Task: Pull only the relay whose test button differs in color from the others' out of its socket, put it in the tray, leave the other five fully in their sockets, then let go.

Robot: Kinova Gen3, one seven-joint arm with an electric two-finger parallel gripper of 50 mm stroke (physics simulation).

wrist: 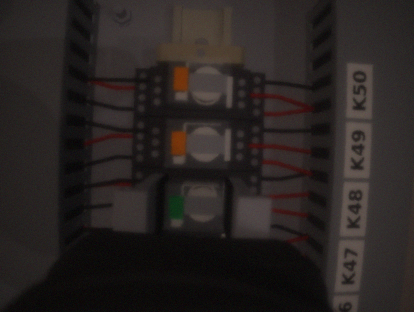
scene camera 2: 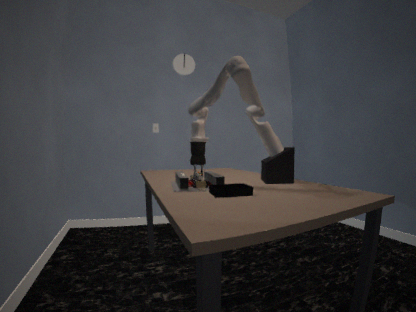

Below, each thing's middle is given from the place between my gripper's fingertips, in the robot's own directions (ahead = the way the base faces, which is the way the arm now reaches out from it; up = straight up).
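I see the panel [wrist: 275, 45] 5 cm below my hand, and it is also 1 cm behind my hand and 4 cm to the right of it.
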